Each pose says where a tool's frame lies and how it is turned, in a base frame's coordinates. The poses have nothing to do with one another.
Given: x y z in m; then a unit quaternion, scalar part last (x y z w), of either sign.
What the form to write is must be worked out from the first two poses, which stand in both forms.
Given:
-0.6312 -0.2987 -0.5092 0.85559 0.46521 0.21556 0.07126
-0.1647 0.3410 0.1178 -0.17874 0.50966 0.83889 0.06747
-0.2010 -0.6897 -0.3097 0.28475 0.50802 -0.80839 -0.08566
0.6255 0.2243 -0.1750 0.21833 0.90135 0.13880 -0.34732
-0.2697 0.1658 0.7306 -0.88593 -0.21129 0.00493 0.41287
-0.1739 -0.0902 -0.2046 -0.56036 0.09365 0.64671 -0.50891
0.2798 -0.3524 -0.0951 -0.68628 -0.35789 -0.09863 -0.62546
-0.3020 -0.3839 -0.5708 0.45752 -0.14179 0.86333 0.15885
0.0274 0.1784 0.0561 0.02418 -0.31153 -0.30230 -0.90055
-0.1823 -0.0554 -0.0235 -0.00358 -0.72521 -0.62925 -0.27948
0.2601 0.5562 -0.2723 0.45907 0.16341 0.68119 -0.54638
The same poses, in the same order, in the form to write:
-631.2 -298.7 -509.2 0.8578 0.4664 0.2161 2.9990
-164.7 341.0 117.8 -0.1791 0.5108 0.8408 3.0065
-201.0 -689.7 -309.7 -0.2858 -0.5099 0.8114 2.9701
625.5 224.3 -175.0 -0.2328 -0.9612 -0.1480 2.4322
-269.7 165.8 730.6 -0.9727 -0.2320 0.0054 2.2904
-173.9 -90.2 -204.6 0.6510 -0.1088 -0.7513 2.0738
279.8 -352.4 -95.1 0.8796 0.4587 0.1264 1.7901
-302.0 -383.9 -570.8 0.4634 -0.1436 0.8744 2.8225
27.4 178.4 56.1 -0.0556 0.7165 0.6953 0.8995
-182.3 -55.4 -23.5 0.0037 0.7553 0.6554 2.5751
260.1 556.2 -272.3 -0.5481 -0.1951 -0.8133 1.9855

